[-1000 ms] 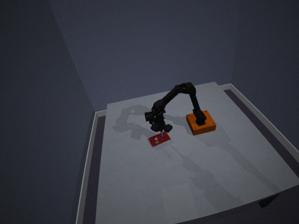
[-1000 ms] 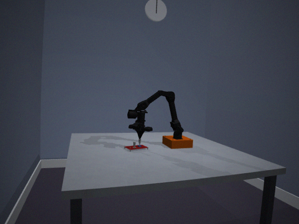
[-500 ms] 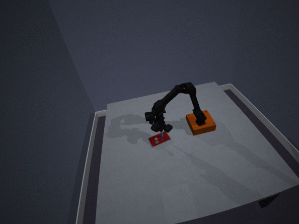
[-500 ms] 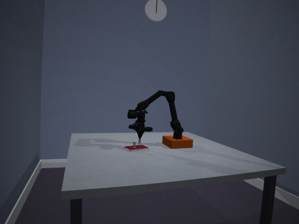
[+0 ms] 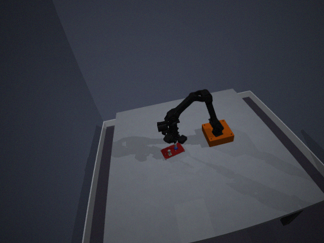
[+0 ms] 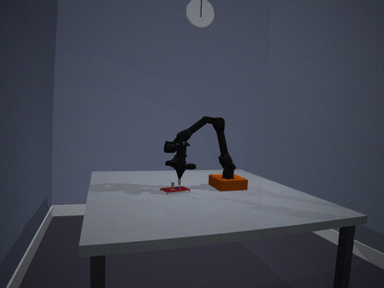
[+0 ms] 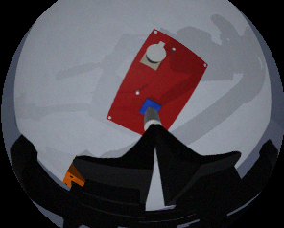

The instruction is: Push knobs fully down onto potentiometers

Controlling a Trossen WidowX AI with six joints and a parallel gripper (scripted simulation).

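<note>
Now: gripper tip 3 cm above the blue potentiometer.
</note>
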